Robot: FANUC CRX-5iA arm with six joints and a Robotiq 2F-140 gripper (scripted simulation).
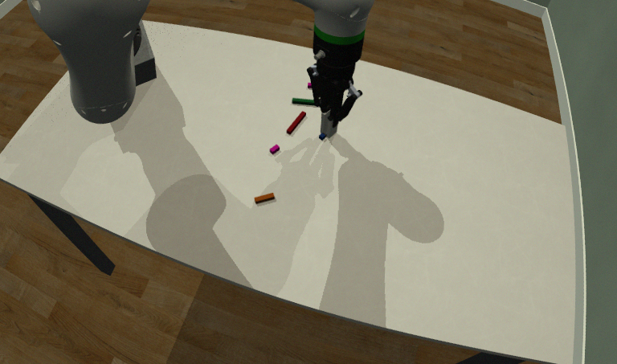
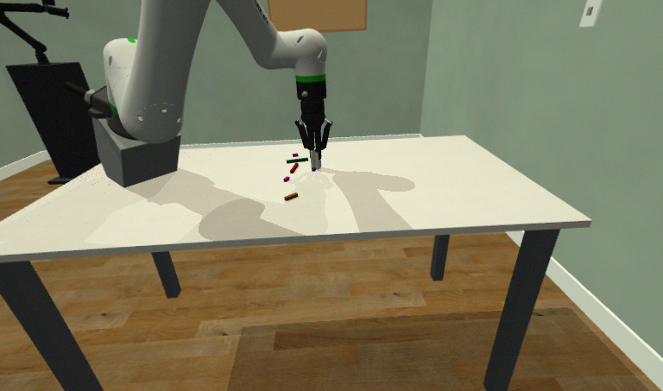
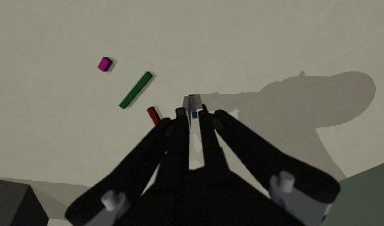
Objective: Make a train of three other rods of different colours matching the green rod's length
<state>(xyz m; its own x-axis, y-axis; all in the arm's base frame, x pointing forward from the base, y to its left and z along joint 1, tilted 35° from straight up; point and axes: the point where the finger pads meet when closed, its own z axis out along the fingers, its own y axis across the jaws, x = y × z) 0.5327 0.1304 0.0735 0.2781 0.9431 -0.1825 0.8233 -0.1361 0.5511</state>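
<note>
The grey rod lies 3 cm below my hand. Round my hand: green rod: 8 cm behind, 6 cm to the left, 3 cm below; red rod: 8 cm behind, 1 cm to the right, 3 cm below; small blue rod: 1 cm behind, 2 cm to the right, 3 cm below.
</note>
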